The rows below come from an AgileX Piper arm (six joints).
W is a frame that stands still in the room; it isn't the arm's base.
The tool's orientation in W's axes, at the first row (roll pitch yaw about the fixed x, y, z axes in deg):
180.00, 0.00, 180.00
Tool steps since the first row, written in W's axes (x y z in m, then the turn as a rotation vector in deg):
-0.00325, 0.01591, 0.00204, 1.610, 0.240, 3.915
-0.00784, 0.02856, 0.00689, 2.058, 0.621, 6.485
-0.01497, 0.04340, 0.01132, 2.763, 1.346, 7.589
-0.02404, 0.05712, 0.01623, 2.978, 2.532, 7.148
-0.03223, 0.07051, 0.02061, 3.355, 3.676, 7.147
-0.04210, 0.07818, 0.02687, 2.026, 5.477, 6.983
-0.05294, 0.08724, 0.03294, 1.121, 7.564, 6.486
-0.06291, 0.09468, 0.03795, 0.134, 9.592, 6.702
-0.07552, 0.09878, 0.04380, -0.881, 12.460, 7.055
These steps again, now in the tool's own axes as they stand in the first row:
0.00325, 0.01591, -0.00204, -1.610, 0.240, -3.915
0.00784, 0.02856, -0.00689, -2.058, 0.621, -6.485
0.01497, 0.04340, -0.01132, -2.763, 1.346, -7.589
0.02404, 0.05712, -0.01623, -2.978, 2.532, -7.148
0.03223, 0.07051, -0.02061, -3.355, 3.676, -7.147
0.04210, 0.07818, -0.02687, -2.026, 5.477, -6.983
0.05294, 0.08724, -0.03294, -1.121, 7.564, -6.486
0.06291, 0.09468, -0.03795, -0.134, 9.592, -6.702
0.07552, 0.09878, -0.04380, 0.881, 12.460, -7.055

